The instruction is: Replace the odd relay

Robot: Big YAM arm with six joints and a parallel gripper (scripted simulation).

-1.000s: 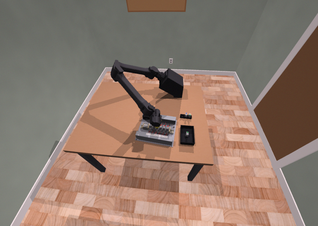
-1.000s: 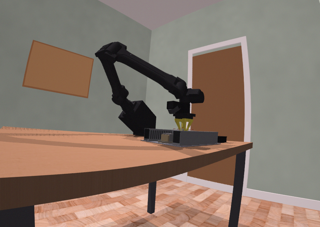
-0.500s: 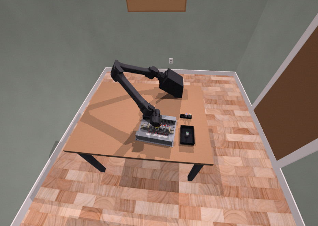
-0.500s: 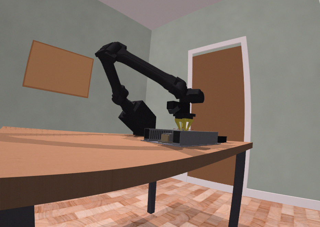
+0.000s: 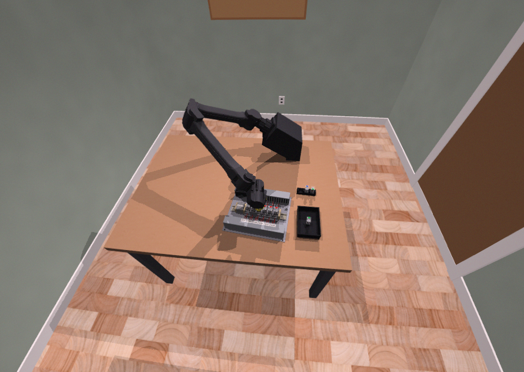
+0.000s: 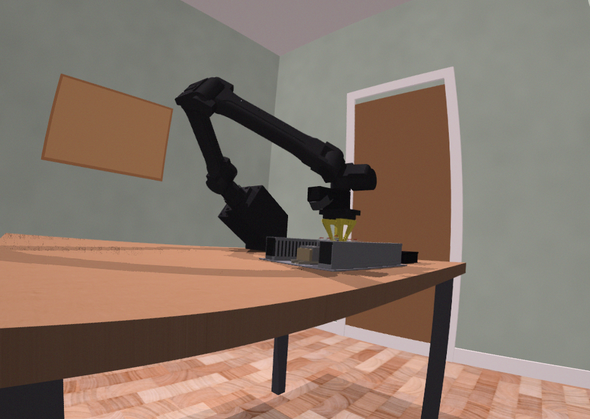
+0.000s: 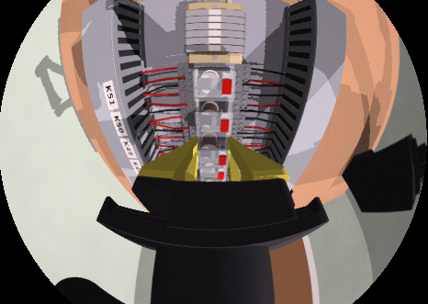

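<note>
The grey relay panel is 50 mm below my hand. From my hand the other things lie so: black tray (250 mm to the left, 70 mm ahead, 40 mm below).
</note>
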